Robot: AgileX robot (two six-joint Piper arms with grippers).
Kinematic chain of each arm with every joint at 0, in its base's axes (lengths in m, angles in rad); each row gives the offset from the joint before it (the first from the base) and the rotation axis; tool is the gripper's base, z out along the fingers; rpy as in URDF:
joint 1: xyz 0 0 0.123 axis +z
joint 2: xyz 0 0 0 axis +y
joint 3: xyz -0.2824 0 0.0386 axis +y
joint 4: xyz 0.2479 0 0.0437 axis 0.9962 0 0.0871
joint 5: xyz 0 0 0 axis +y
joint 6: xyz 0.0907 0 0.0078 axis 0.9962 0 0.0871
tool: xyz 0 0 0 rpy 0 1.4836 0
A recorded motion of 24 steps. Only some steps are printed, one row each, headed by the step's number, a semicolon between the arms.
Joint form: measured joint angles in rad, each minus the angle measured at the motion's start. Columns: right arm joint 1, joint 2, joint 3, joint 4, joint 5, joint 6; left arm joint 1, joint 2, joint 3, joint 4, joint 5, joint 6.
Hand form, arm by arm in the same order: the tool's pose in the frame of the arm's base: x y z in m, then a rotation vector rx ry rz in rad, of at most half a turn. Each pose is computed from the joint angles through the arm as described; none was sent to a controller.
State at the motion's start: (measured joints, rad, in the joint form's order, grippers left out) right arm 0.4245 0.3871 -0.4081 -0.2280 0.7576 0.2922; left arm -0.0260 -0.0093 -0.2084 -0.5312 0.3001 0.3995
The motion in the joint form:
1: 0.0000 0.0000 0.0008 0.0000 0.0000 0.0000; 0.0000 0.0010 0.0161 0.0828 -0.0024 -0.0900
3: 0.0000 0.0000 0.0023 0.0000 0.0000 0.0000; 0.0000 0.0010 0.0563 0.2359 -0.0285 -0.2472
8: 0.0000 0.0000 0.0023 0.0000 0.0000 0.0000; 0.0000 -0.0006 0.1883 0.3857 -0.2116 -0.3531
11: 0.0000 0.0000 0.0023 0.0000 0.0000 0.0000; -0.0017 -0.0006 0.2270 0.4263 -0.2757 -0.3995
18: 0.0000 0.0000 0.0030 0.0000 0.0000 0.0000; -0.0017 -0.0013 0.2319 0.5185 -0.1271 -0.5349
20: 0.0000 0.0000 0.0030 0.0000 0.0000 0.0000; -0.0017 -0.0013 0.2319 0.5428 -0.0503 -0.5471
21: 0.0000 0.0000 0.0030 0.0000 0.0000 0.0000; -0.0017 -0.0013 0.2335 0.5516 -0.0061 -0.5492
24: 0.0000 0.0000 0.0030 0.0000 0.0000 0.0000; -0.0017 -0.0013 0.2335 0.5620 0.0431 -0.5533
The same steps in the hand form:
1: 0.0717 0.0168 0.2605 -0.2424 2.1889 0.1355; 0.0415 -0.0127 0.2530 0.0267 1.5566 -0.2155
3: 0.0717 0.0168 0.2600 -0.2427 2.1903 0.1350; 0.0456 -0.0083 0.2407 -0.0235 1.5864 -0.1859
8: 0.0717 0.0168 0.2600 -0.2427 2.1903 0.1350; 0.0547 -0.0026 0.2125 -0.0457 1.5415 -0.1087
11: 0.0717 0.0168 0.2600 -0.2427 2.1903 0.1350; 0.0564 -0.0018 0.2052 -0.0565 1.5165 -0.1081
18: 0.0717 0.0168 0.2597 -0.2429 2.1910 0.1348; 0.0562 -0.0018 0.1900 -0.0987 1.6683 -0.1346
20: 0.0717 0.0168 0.2597 -0.2429 2.1910 0.1348; 0.0552 -0.0013 0.1831 -0.0970 1.7450 -0.1176
21: 0.0717 0.0168 0.2597 -0.2429 2.1910 0.1348; 0.0545 -0.0010 0.1786 -0.0961 1.7907 -0.1079
24: 0.0717 0.0168 0.2597 -0.2429 2.1910 0.1348; 0.0534 -0.0005 0.1743 -0.0967 1.8397 -0.0972

